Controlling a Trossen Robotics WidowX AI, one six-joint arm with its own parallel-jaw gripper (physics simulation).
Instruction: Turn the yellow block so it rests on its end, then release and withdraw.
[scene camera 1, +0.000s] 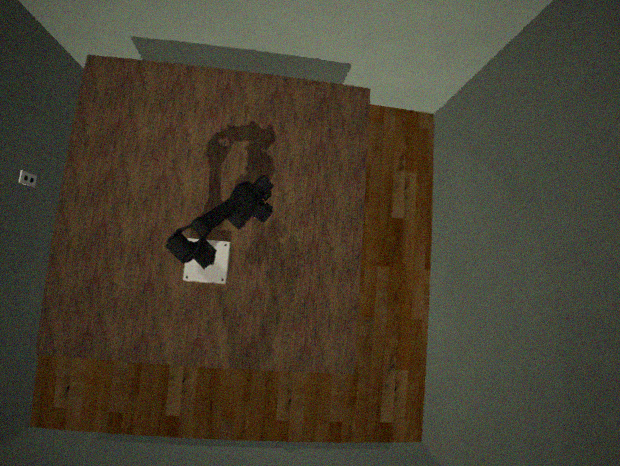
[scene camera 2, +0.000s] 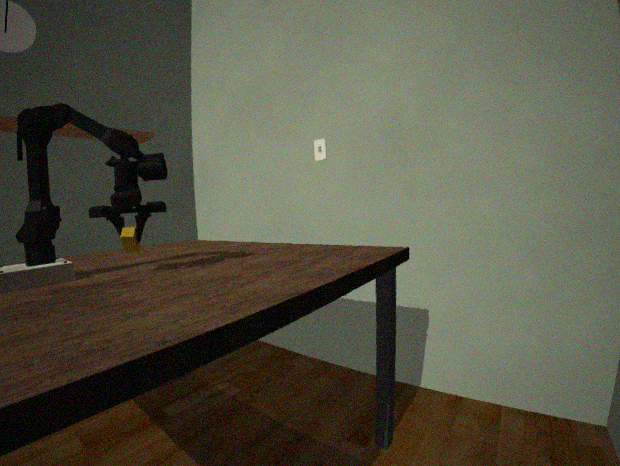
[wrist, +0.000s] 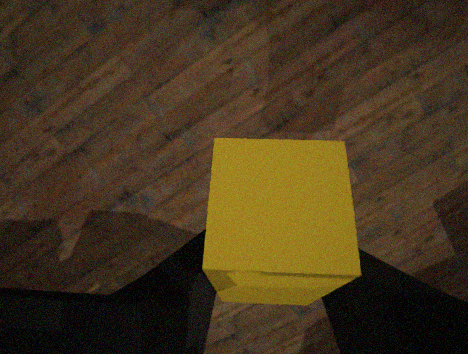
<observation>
I see my gripper (scene camera 2: 131, 243) and a yellow block (wrist: 280, 229).
My gripper is seen too in the wrist view (wrist: 267, 241). Scene camera 1 misses the yellow block, which is hidden by my gripper.
</observation>
